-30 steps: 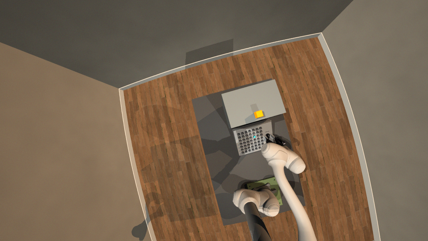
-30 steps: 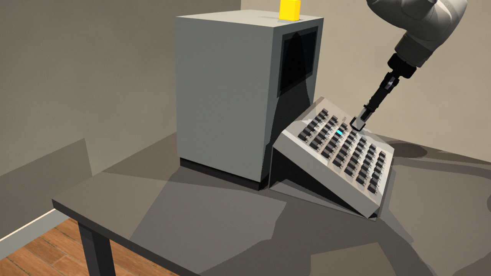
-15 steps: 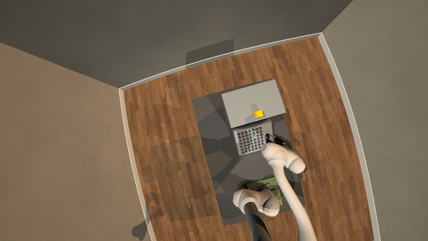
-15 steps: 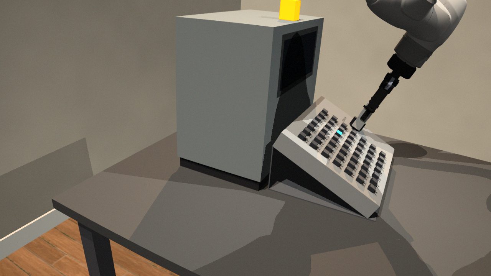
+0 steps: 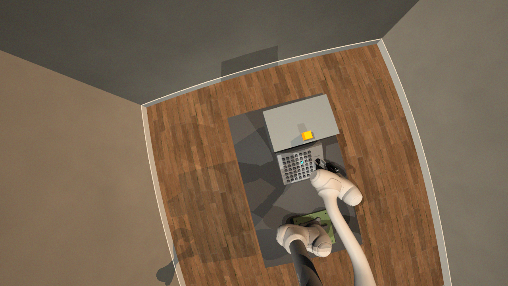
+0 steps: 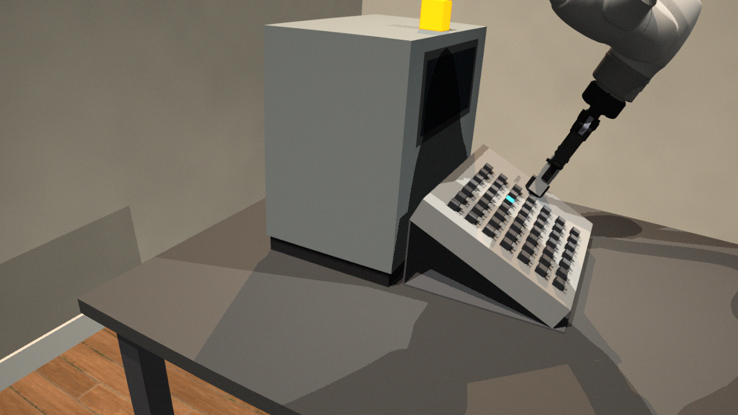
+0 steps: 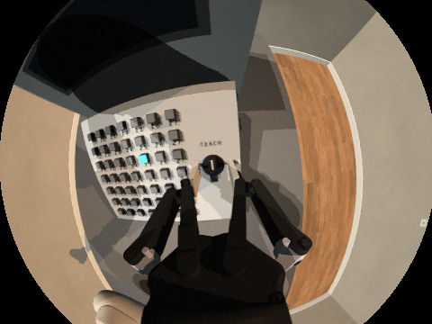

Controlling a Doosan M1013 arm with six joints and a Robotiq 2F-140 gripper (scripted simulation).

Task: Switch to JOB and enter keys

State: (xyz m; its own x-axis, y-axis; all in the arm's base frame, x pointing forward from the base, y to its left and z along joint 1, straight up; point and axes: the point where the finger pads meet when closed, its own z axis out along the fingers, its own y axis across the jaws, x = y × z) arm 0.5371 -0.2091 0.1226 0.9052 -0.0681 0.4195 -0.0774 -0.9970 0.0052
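The black selector knob is 20 mm below my hand and 20 mm ahead of it. The rest, counted from my hand: sloped grey keypad: 110 mm to the left, 70 mm below, 40 mm ahead.
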